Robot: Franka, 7 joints.
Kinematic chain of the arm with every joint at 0, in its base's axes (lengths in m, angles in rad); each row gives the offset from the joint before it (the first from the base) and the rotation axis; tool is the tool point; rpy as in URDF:
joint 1: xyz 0 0 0.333 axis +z
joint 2: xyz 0 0 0 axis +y
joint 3: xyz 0 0 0.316 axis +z
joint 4: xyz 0.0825 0 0 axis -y
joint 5: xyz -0.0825 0 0.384 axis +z
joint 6: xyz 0 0 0 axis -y
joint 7: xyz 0.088 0 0 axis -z
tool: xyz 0 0 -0.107 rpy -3.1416 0 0
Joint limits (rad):
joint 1: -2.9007..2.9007
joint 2: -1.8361..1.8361
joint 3: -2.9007..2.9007
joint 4: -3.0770..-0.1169
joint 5: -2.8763..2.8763
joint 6: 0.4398..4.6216
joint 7: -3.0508..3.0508
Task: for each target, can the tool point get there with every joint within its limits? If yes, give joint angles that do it. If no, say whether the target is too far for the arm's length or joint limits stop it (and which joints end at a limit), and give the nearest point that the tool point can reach.
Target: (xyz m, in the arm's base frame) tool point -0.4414 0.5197 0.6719
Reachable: yes | joints 1.8119 0.7827 0.9063 -0.5847 0.2930 1.3654 -0.3755
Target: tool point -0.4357 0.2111 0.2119
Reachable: yes | joints -1.8500 -0.9277 -1.9148 -2.3775 -1.7944 2.6232 2.4273
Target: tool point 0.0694 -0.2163 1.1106
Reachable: yes | joints -0.1381 0.0975 -0.9222 -0.4800 1.1306 3.4593 -0.0954
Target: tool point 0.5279 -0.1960 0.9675
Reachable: yes | joints 0.1940 0.8891 -2.1269 -0.6931 -2.0746 2.4021 -0.6972
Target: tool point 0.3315 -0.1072 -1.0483
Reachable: no: too far | nearest point 0.2965 -0.0959 -0.3600 | short by 0.689 m
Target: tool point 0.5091 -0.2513 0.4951
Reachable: yes | joints -2.3290 -0.3919 1.9082 -2.1586 0.8089 3.6117 -0.8691
